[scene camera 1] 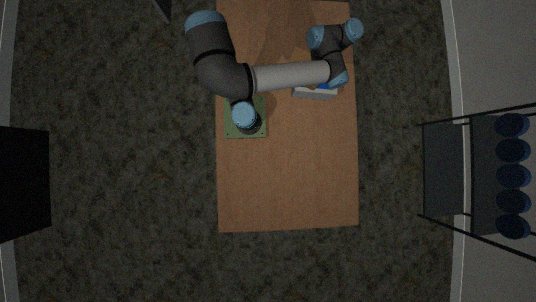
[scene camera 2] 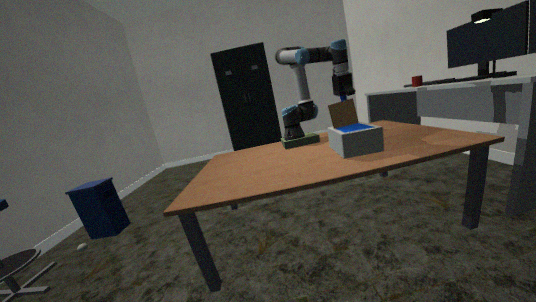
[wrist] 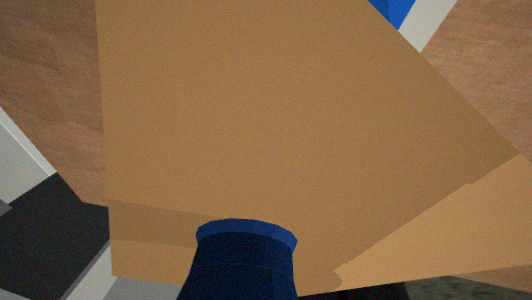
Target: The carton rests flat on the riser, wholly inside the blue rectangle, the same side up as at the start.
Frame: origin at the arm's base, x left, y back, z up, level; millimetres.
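Seen in the pictures: hand, tool point: (wrist: 249, 225); arm's base, link origin: (scene camera 2: 294, 137).
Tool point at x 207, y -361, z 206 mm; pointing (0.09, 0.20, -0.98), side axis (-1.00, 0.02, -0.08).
Offsets run from my tool point to a thing's top centre. Level surfaces: height alone.
The brown carton @[dz +17, dx -2, dy +21 mm] (scene camera 1: 303, 55) (scene camera 2: 343, 114) (wrist: 280, 120) hangs tilted from my suction cup (scene camera 2: 343, 98) (wrist: 246, 227), which is on its upper face near one edge. The riser is a grey-white block @[dz -133, dx -13, dy -68 mm] (scene camera 1: 314, 94) (scene camera 2: 364, 142) (wrist: 429, 24) on the table, with a blue rectangle @[dz -133, dx -13, dy -68 mm] (scene camera 1: 324, 86) (scene camera 2: 356, 128) (wrist: 396, 11) on top. In scene camera 2 the carton stands at the far left side of the riser, its lower edge hidden behind the riser's top; I cannot tell whether they touch. In scene camera 1 the arm covers the cup and much of the carton.
The wooden table @[dz -253 mm] (scene camera 1: 287, 185) (scene camera 2: 260, 175) bears the arm's green base plate (scene camera 1: 245, 135) (scene camera 2: 301, 142), left of the riser in both scene views. A desk with monitors (scene camera 2: 487, 42) and a red cup (scene camera 2: 417, 80) stands beyond the table at the right in scene camera 2.
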